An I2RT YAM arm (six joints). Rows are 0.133 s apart.
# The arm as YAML. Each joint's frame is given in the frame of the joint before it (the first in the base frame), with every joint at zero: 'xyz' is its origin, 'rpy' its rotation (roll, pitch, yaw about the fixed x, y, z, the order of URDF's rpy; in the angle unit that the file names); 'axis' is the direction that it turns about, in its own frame. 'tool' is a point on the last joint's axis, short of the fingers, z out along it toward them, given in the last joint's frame.
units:
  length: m
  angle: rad
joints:
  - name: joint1
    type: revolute
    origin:
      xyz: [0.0, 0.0, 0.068]
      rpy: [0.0, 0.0, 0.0]
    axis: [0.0, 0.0, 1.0]
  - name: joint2
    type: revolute
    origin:
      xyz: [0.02, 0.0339, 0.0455]
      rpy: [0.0, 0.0, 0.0]
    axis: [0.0, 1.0, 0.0]
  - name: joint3
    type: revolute
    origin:
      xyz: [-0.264, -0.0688, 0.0]
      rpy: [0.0, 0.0, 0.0]
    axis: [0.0, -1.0, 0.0]
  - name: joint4
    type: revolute
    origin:
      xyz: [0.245, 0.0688, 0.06]
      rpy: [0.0, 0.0, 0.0]
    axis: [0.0, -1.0, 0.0]
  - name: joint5
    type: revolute
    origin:
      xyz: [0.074, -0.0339, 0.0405]
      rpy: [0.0, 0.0, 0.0]
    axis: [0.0, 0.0, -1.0]
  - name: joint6
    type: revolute
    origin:
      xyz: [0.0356, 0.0, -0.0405]
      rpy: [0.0, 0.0, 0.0]
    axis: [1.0, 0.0, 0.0]
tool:
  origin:
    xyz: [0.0, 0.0, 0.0]
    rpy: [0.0, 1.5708, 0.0]
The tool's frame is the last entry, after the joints.
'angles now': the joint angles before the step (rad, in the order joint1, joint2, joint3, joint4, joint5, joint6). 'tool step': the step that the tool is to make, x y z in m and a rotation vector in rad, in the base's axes. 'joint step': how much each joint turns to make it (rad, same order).
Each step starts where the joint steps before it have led.
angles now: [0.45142 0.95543 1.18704 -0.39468 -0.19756 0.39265]
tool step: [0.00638 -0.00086 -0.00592 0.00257 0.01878 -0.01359]
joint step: [-0.01846 0.01164 -0.01572 0.01339 -0.00655 0.00958]
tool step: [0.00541 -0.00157 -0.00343 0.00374 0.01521 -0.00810]
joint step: [-0.01988 0.01177 -0.00592 0.00693 -0.01333 0.00752]
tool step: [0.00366 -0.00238 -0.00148 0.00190 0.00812 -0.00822]
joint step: [-0.01917 0.00741 -0.00099 0.00231 -0.01169 0.00284]
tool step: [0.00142 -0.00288 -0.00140 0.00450 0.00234 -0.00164]
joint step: [-0.01791 -0.00142 -0.00669 0.00523 -0.01694 0.00187]
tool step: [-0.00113 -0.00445 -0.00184 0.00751 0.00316 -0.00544]
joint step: [-0.02054 -0.01261 -0.01314 0.00159 -0.01639 0.00526]
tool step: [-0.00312 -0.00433 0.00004 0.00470 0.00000 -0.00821]
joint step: [-0.01599 -0.01633 -0.00666 -0.00729 -0.00848 0.00296]
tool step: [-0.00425 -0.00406 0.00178 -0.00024 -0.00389 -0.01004]
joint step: [-0.01251 -0.01696 0.00078 -0.01468 -0.00215 -0.00201]
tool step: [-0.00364 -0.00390 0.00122 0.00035 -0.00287 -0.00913]
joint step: [-0.01381 -0.01519 -0.00047 -0.01228 -0.00450 -0.00148]
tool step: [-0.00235 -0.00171 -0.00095 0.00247 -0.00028 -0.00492]
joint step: [-0.00477 -0.01176 -0.00841 -0.00168 -0.00027 0.00234]
